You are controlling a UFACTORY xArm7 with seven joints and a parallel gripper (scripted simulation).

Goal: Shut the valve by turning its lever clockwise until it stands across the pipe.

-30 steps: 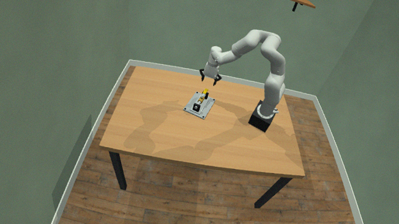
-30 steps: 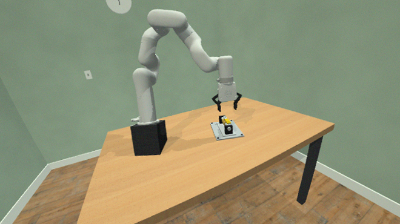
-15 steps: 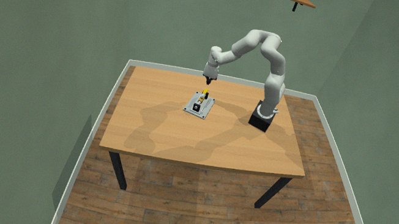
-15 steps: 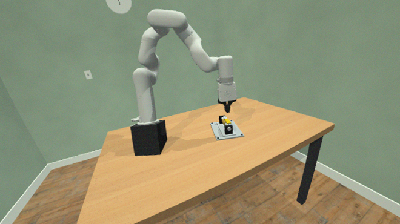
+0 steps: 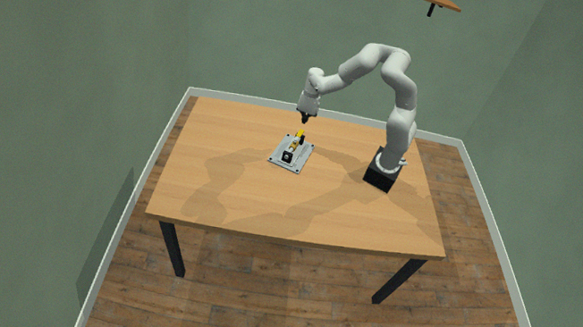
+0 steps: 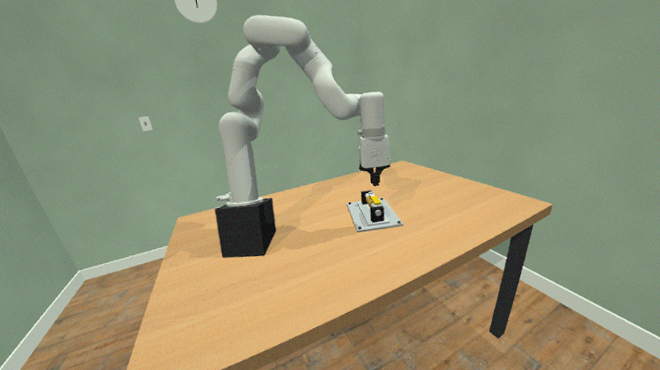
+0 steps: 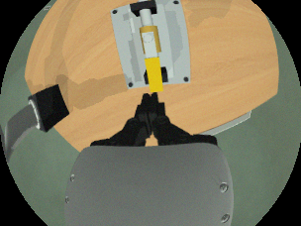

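My hand is 2 cm short of the yellow lever, 4 cm to the right of it and 8 cm above it.
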